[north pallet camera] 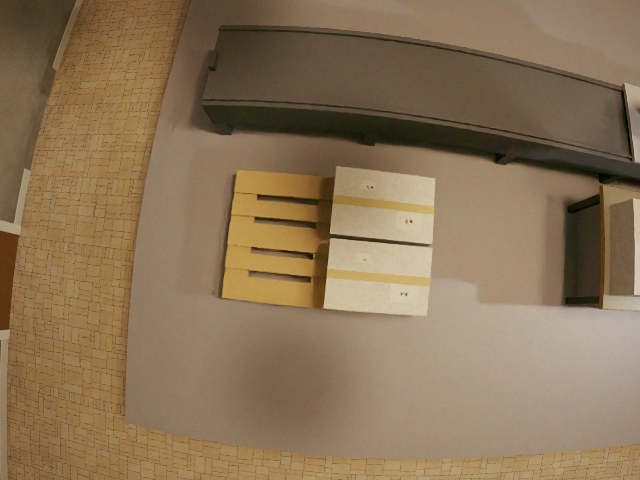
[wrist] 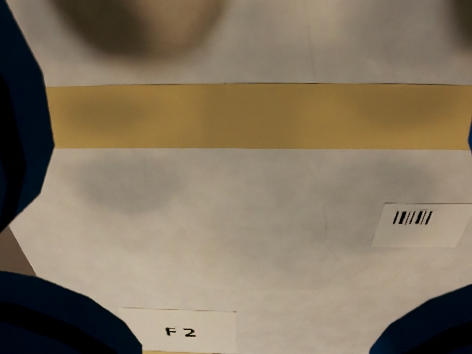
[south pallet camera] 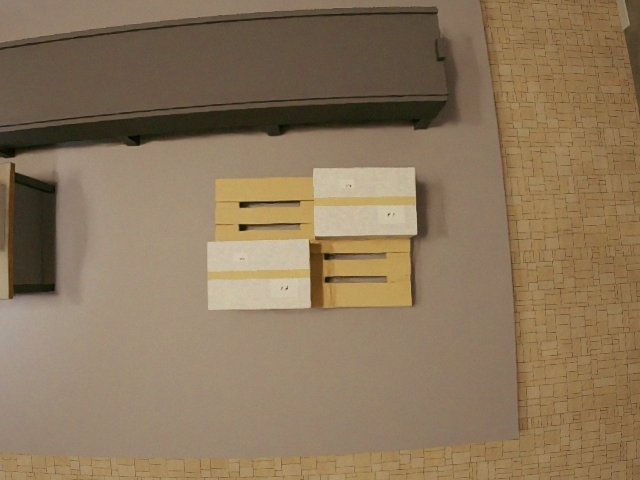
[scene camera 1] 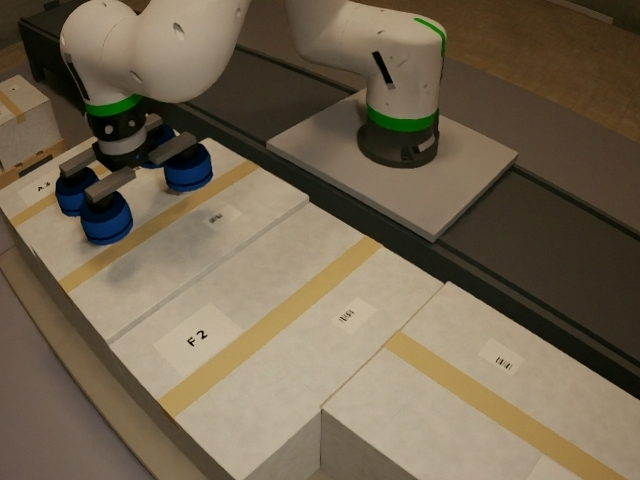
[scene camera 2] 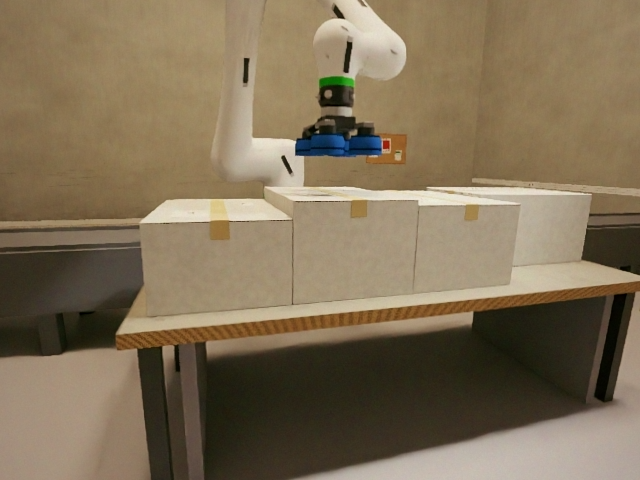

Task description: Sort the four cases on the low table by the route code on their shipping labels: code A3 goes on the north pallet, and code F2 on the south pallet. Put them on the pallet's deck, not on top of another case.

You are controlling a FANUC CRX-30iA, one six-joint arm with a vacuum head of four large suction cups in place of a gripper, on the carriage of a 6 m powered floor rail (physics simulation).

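Places are measured from the arm's base along level axes (x back, y right, z up), in centimetres.
Where they show: hand, its tool point: (wrist: pixel 255 255) (scene camera 1: pixel 134 188) (scene camera 2: pixel 335 155); arm's base, origin of its link: (scene camera 1: pixel 397 145).
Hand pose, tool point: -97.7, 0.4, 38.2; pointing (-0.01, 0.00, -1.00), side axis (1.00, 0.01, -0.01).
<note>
Each offset is from my tool point to the top centre of the thing, as dx, dy, dz. Level surfaces: height alone.
My vacuum gripper (scene camera 1: pixel 131 180) (scene camera 2: pixel 338 146) hangs open with nothing on its cups, a little above the taller case @(+5.1, +0.3, -12.6) (scene camera 1: pixel 155 268) (scene camera 2: pixel 354 248) (wrist: pixel 250 195). That case shows tape and a barcode; its route code is hidden under the cups in scene camera 1. Left of it stands the A3 case @(+5.1, +38.5, -17.5) (scene camera 1: pixel 43 187) (scene camera 2: pixel 217 273). Right of it is the F2 case @(+5.1, -37.9, -14.3) (scene camera 1: pixel 289 361) (scene camera 2: pixel 465 248), whose label also shows in the wrist view. At the far right a turned case @(+14.6, -85.7, -12.8) (scene camera 1: pixel 413 403) (scene camera 2: pixel 553 227) has no readable code. The north pallet (north pallet camera: pixel 276 235) and south pallet (south pallet camera: pixel 361 297) each hold two cases.
The low table @(dz -42.2) (scene camera 2: pixel 560 273) carries the four cases. The rail (scene camera 1: pixel 547 232) (north pallet camera: pixel 392 77) (south pallet camera: pixel 232 67) runs behind. The cases on the north pallet (north pallet camera: pixel 382 227) (north pallet camera: pixel 377 302) fill its right half. Those on the south pallet (south pallet camera: pixel 361 222) (south pallet camera: pixel 237 297) stand diagonally. Their codes are too small to read.
</note>
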